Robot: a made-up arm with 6 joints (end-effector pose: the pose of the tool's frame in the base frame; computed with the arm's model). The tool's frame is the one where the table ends. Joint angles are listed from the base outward.
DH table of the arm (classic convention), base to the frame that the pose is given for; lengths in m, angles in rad. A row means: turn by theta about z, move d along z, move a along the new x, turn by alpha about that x. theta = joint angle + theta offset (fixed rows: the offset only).
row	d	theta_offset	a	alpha
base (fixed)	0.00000	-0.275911	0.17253	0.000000
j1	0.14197	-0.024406	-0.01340	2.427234
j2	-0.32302	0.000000	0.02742	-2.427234
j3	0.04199	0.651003	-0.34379	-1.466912
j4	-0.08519	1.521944	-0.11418	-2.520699
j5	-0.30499	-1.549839	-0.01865	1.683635
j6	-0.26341	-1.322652	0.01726	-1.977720
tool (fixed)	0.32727	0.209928	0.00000	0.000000
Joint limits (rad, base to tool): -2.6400..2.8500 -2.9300..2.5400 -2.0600..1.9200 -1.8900..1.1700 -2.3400..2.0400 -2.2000..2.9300
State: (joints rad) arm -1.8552 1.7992 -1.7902 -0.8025 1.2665 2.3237
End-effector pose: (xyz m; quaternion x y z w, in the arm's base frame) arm 0.9294 -0.3745 0.4513 0.0540 0.8178 -0.2540 0.5135
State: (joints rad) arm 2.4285 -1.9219 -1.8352 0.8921 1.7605 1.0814
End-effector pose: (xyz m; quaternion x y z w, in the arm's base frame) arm 0.2082 0.0328 0.4707 -0.4421 0.1639 -0.1310 0.8721
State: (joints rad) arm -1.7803 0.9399 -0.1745 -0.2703 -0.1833 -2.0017
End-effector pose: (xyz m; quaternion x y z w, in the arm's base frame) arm 0.5020 -0.4943 0.3244 0.0763 -0.6472 0.7512 0.1049
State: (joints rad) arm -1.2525 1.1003 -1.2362 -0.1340 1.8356 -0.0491
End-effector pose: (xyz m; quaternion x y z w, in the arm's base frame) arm 0.2003 0.1341 0.4107 0.1845 -0.8885 -0.0495 0.4173
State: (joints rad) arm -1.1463 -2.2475 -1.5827 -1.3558 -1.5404 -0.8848
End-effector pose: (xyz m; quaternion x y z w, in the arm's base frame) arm 0.4612 0.5063 1.0556 -0.2855 0.1969 0.3693 0.8622
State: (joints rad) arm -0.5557 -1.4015 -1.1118 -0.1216 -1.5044 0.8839
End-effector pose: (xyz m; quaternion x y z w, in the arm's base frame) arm 0.0763 0.2294 1.0260 0.1872 -0.3419 0.2311 0.8914
